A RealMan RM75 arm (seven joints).
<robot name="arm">
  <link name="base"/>
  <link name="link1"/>
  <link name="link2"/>
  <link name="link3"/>
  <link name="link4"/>
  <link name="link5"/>
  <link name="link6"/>
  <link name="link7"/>
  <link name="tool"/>
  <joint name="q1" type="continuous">
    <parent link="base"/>
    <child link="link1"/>
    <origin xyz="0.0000 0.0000 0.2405" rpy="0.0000 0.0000 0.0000"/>
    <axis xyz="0 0 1"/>
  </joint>
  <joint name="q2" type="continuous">
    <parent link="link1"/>
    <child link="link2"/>
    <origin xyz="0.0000 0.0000 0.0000" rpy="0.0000 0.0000 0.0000"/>
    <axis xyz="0 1 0"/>
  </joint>
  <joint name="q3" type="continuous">
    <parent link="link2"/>
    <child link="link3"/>
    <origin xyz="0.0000 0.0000 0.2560" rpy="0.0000 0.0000 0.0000"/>
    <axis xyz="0 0 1"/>
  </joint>
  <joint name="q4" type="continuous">
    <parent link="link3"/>
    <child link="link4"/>
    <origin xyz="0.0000 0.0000 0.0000" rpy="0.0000 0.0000 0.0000"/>
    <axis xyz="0 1 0"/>
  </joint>
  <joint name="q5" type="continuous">
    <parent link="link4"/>
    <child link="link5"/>
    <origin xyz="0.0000 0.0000 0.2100" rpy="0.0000 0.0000 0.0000"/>
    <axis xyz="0 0 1"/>
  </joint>
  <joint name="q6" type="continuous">
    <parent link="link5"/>
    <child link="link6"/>
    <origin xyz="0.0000 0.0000 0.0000" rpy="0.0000 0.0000 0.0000"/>
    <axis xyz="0 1 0"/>
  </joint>
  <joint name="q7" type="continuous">
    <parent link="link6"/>
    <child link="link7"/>
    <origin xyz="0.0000 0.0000 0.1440" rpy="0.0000 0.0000 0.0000"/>
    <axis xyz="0 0 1"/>
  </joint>
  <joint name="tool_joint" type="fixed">
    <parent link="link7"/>
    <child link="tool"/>
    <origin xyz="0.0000 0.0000 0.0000" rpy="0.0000 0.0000 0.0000"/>
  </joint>
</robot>
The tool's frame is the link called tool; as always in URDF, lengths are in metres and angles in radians. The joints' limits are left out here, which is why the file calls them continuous.
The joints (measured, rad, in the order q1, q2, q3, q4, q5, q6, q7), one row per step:
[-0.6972 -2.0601 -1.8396 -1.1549 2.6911 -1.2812 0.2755]
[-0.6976 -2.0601 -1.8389 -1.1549 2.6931 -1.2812 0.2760]
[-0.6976 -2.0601 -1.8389 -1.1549 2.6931 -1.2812 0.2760]
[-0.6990 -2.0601 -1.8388 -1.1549 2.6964 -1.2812 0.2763]
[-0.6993 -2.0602 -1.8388 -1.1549 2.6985 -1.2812 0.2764]
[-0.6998 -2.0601 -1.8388 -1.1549 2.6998 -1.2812 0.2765]
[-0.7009 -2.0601 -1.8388 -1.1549 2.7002 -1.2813 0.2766]
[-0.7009 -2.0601 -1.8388 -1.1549 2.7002 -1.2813 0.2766]
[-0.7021 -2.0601 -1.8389 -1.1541 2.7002 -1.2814 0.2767]
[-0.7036 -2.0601 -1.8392 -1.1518 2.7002 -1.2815 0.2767]
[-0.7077 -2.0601 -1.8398 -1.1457 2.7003 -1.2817 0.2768]
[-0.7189 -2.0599 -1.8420 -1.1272 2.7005 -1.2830 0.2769]
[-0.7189 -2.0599 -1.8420 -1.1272 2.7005 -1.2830 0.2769]
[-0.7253 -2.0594 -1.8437 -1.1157 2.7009 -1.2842 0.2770]
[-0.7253 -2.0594 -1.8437 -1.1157 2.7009 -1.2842 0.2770]
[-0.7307 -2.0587 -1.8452 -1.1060 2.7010 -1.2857 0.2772]
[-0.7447 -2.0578 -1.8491 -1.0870 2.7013 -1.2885 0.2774]
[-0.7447 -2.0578 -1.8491 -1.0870 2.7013 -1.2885 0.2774]
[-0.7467 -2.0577 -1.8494 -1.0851 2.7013 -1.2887 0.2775]
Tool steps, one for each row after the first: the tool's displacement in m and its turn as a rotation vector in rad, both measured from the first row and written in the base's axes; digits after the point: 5 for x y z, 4 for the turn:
[-0.00002 0.00008 0.00003 -0.0003 0.0026 -0.0011]
[-0.00002 0.00008 0.00003 -0.0003 0.0026 -0.0011]
[0.00018 0.00041 0.00026 0.0002 0.0060 -0.0027]
[0.00008 0.00050 0.00038 0.0005 0.0080 -0.0030]
[0.00012 0.00065 0.00052 0.0008 0.0094 -0.0036]
[0.00052 0.00085 0.00054 0.0008 0.0098 -0.0047]
[0.00052 0.00085 0.00054 0.0008 0.0098 -0.0047]
[0.00082 0.00102 0.00045 0.0003 0.0099 -0.0052]
[0.00087 0.00114 0.00018 -0.0008 0.0099 -0.0045]
[0.00106 0.00149 -0.00054 -0.0037 0.0103 -0.0031]
[0.00108 0.00225 -0.00260 -0.0128 0.0114 0.0030]
[0.00108 0.00225 -0.00260 -0.0128 0.0114 0.0030]
[0.00073 0.00262 -0.00367 -0.0183 0.0125 0.0077]
[0.00073 0.00262 -0.00367 -0.0183 0.0125 0.0077]
[0.00040 0.00290 -0.00447 -0.0231 0.0135 0.0119]
[0.00122 0.00408 -0.00606 -0.0322 0.0146 0.0172]
[0.00122 0.00408 -0.00606 -0.0322 0.0146 0.0172]
[0.00156 0.00432 -0.00623 -0.0331 0.0147 0.0170]

